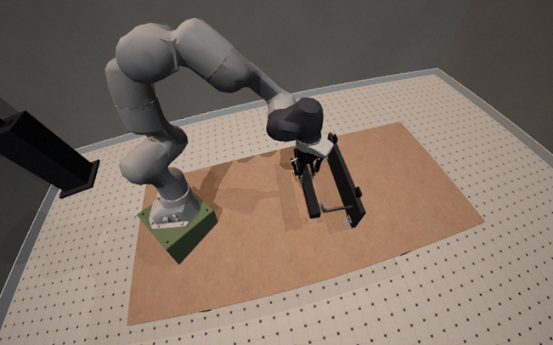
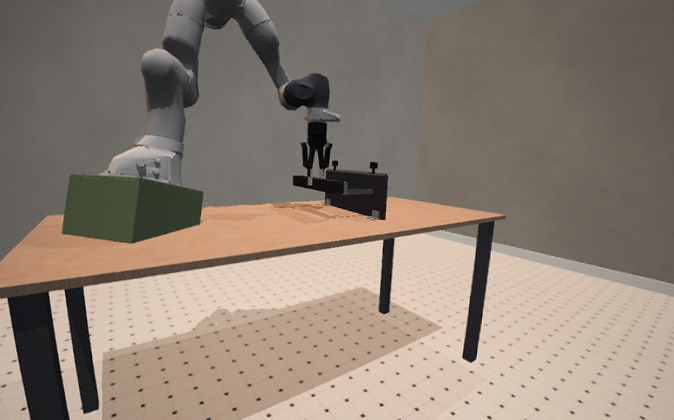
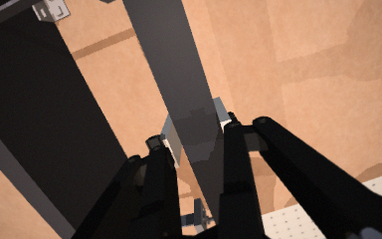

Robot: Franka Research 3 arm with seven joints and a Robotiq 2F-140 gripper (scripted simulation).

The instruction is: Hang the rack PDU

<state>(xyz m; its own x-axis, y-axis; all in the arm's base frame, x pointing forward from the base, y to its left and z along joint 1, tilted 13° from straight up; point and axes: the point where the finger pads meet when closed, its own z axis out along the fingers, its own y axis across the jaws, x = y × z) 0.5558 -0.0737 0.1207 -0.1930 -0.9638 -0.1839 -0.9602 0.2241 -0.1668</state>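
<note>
My hand is 2 cm short of the rack PDU and 2 cm above it. The rest, counted from my hand: black upright panel 18 cm ahead, 6 cm below, 4 cm to the right.
</note>
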